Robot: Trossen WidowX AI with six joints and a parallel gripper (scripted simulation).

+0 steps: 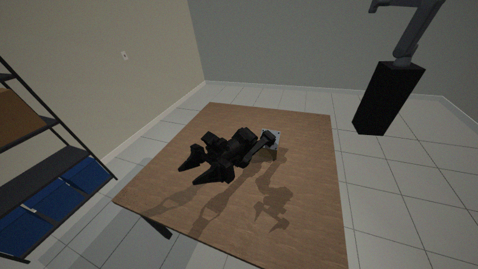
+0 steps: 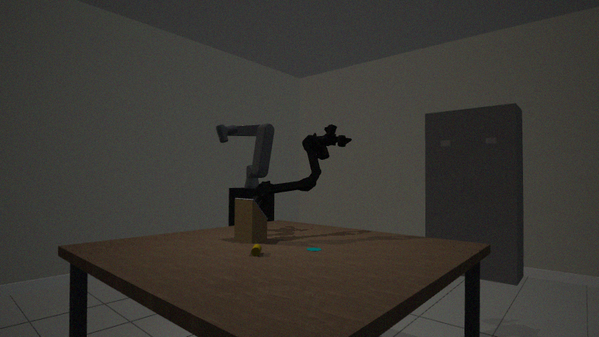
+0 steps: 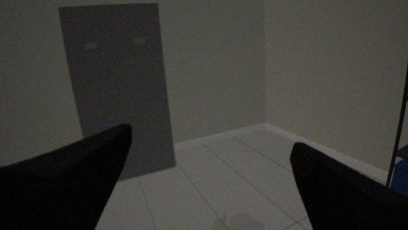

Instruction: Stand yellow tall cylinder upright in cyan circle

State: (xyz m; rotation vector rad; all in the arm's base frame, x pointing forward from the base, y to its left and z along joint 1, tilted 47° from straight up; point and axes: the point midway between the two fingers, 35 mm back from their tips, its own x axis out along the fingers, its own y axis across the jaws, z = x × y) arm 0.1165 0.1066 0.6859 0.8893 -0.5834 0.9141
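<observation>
My gripper tip is 1 cm short of the yellow tall cylinder, 81 cm to the left of it and 50 cm above it. Round my gripper tip: cyan circle: 14 cm ahead, 61 cm to the right, 52 cm below.
</observation>
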